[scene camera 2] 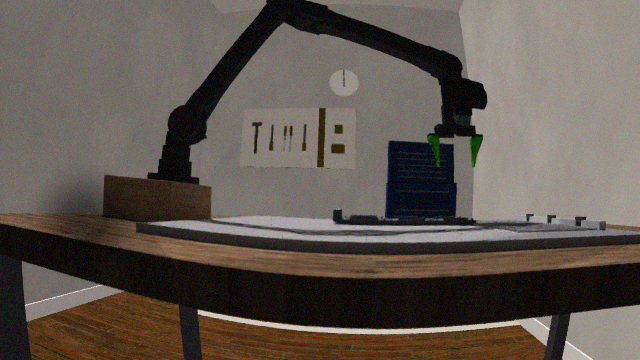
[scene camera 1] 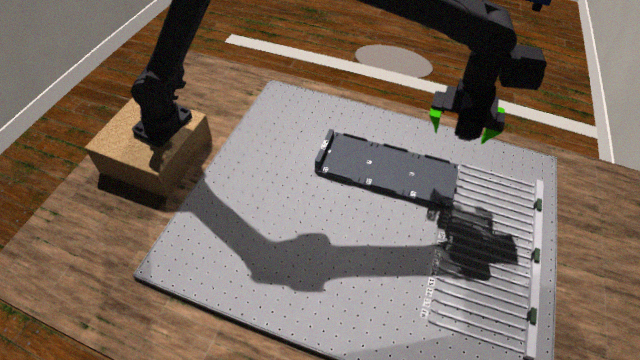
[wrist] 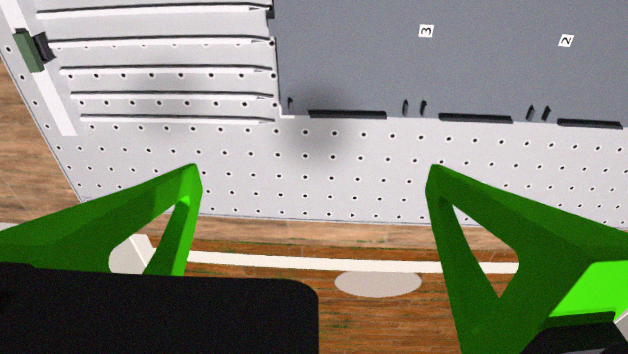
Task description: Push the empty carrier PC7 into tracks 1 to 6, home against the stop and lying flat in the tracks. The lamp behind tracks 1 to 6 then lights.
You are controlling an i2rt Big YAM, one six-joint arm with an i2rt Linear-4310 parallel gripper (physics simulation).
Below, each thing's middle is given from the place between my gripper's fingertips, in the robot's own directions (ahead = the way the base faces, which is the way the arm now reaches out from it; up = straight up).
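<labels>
My hand is 120 mm above the dark grey carrier PC7 (scene camera 1: 427, 179), 120 mm past it and 50 mm to the left of it.
</labels>
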